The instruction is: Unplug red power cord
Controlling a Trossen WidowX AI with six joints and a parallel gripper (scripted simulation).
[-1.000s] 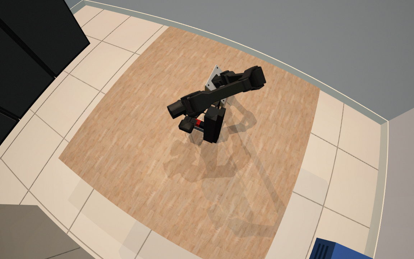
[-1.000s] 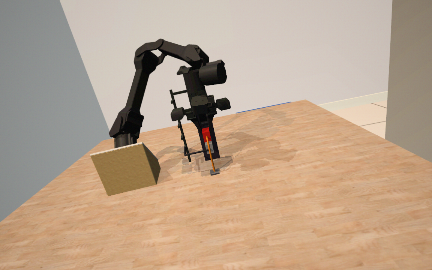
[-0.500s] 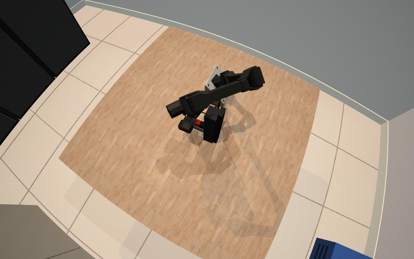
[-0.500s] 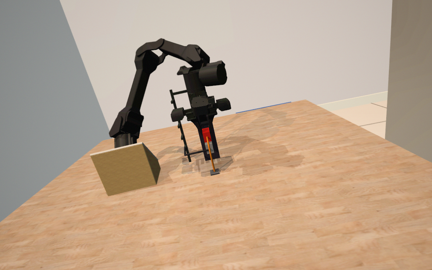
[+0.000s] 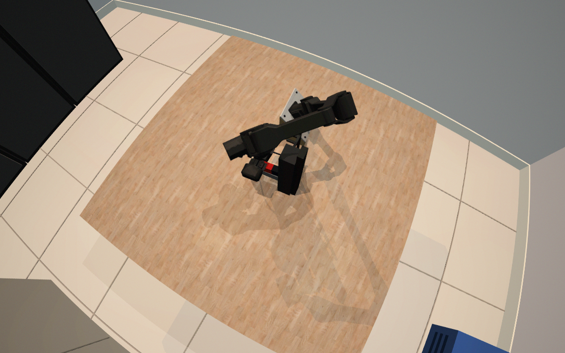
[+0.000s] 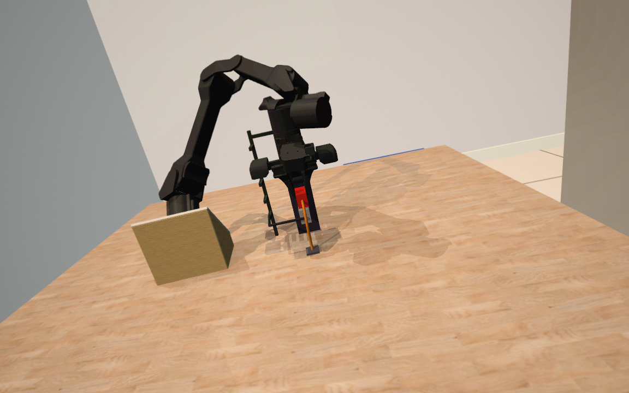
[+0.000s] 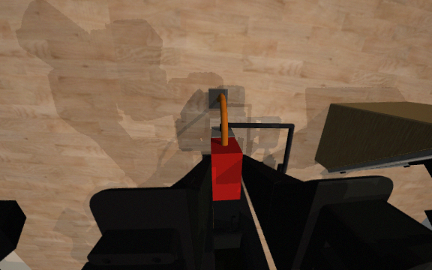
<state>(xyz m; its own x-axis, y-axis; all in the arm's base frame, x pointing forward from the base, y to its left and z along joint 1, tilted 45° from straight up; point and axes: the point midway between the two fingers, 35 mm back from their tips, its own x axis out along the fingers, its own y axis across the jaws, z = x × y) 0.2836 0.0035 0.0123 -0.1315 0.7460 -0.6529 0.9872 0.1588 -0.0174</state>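
Right now the red plug is 10 mm behind my gripper tip and 30 mm to the left of it. The rest, counted from my gripper tip: grey anchor: 40 mm to the right, 120 mm below.
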